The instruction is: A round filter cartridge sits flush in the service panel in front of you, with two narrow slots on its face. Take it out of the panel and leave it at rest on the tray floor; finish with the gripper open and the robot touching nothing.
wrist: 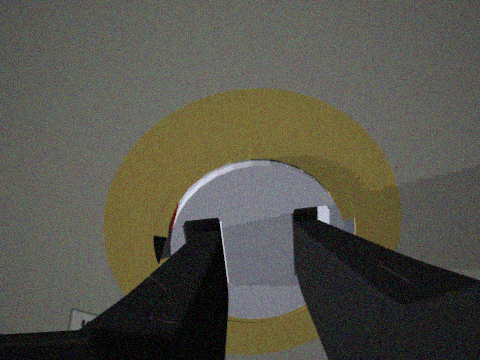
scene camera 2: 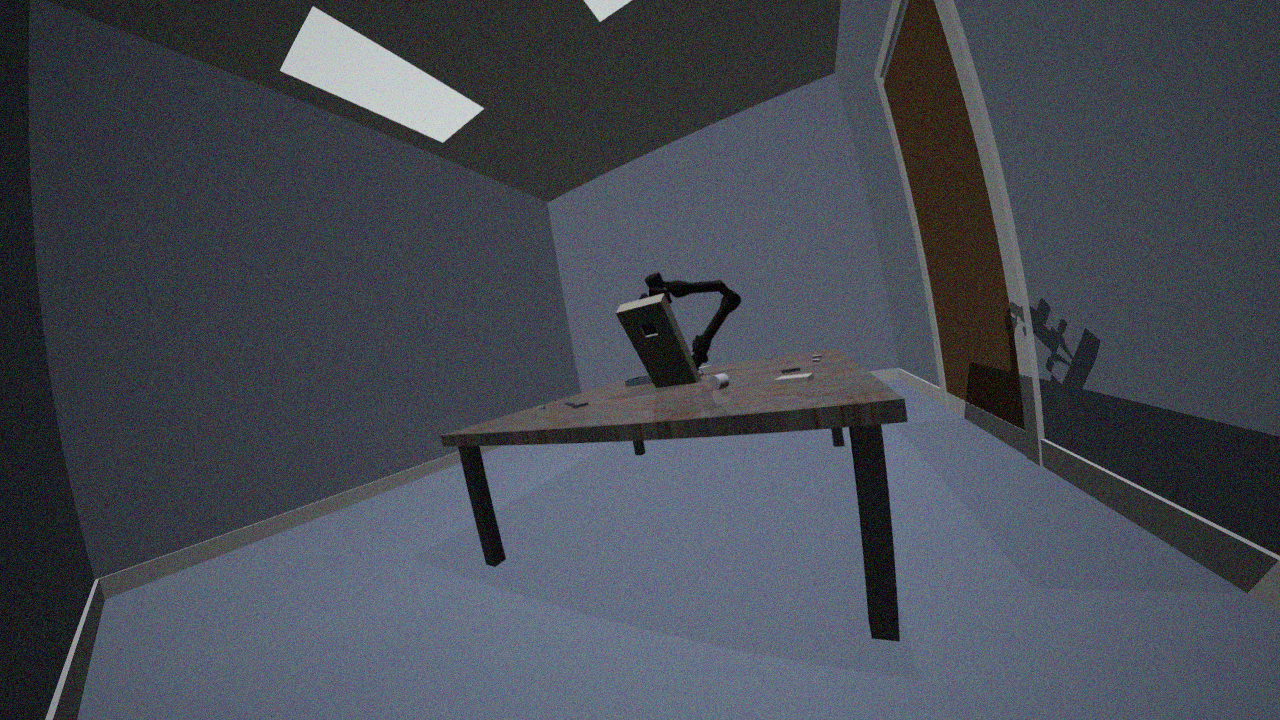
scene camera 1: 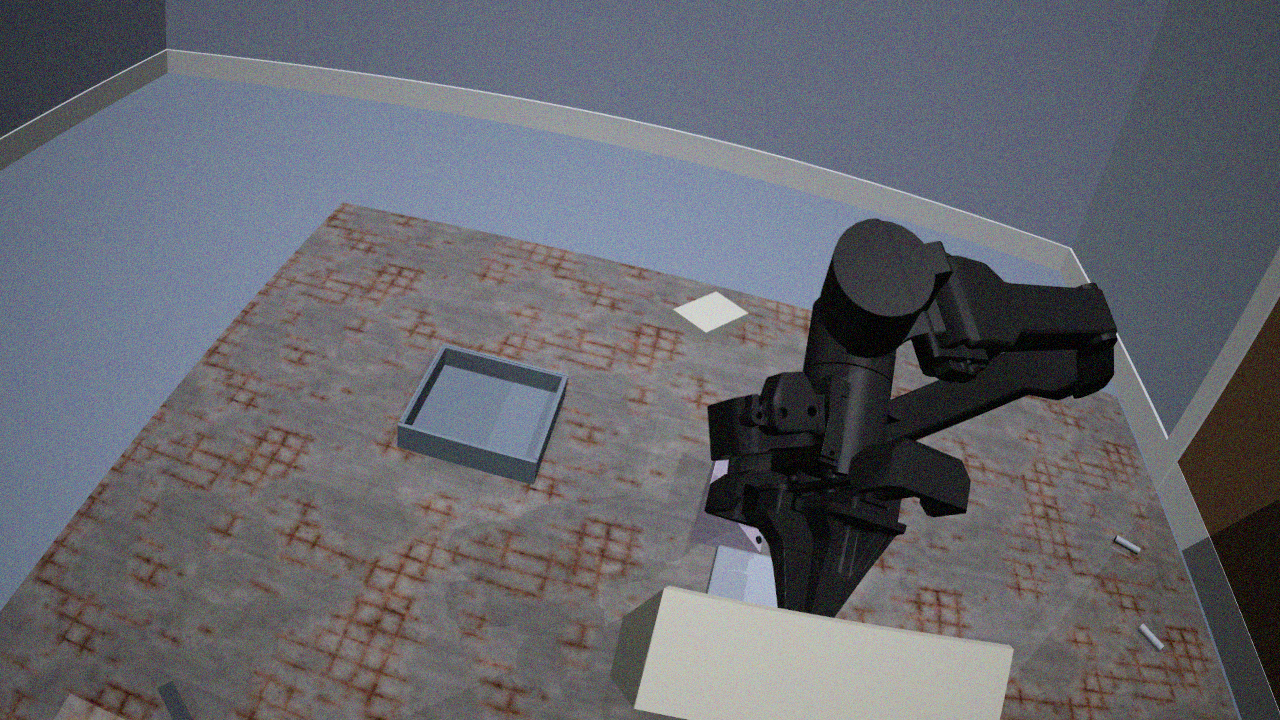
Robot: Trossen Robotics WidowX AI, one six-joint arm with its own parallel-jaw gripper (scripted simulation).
Labels:
A round filter cartridge shows in the wrist view (254,200); in scene camera 2 it is hidden by a cream service panel, in scene camera 1 it is hidden by a cream service panel.

